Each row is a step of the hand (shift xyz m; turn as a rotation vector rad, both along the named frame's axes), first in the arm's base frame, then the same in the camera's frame.
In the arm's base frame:
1: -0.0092 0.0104 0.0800 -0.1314 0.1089 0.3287
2: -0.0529 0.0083 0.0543 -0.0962 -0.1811 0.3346
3: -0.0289 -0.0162 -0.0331 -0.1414 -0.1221 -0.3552
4: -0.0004 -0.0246 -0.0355 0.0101 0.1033 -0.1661
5: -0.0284 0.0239 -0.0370 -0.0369 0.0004 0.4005
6: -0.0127 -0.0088 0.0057 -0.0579 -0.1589 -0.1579
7: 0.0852 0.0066 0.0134 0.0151 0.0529 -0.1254
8: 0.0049 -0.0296 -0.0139 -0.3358 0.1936 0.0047
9: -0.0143 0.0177 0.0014 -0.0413 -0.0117 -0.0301
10: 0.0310 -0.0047 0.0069 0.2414 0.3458 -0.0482
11: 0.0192 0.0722 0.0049 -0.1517 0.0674 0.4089
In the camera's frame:
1: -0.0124 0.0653 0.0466 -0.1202 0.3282 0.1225
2: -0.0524 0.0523 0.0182 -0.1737 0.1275 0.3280
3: -0.0295 -0.0302 -0.0202 -0.1409 -0.3144 -0.2059
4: -0.0047 -0.0420 -0.0087 0.0544 -0.0483 -0.1818
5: -0.0168 -0.0055 -0.0494 -0.0687 0.2900 0.2700
6: -0.0152 -0.0001 0.0064 -0.0891 -0.2125 -0.0210
7: 0.0818 0.0010 0.0280 0.0407 -0.0549 -0.1187
8: -0.0030 -0.0310 0.0112 -0.2619 0.1879 -0.2153
9: -0.0084 0.0154 -0.0146 -0.0402 -0.0231 -0.0245
10: 0.0275 -0.0031 0.0163 0.3367 0.1668 -0.1974
11: 0.0394 0.0502 -0.0392 -0.1586 0.3596 0.2006

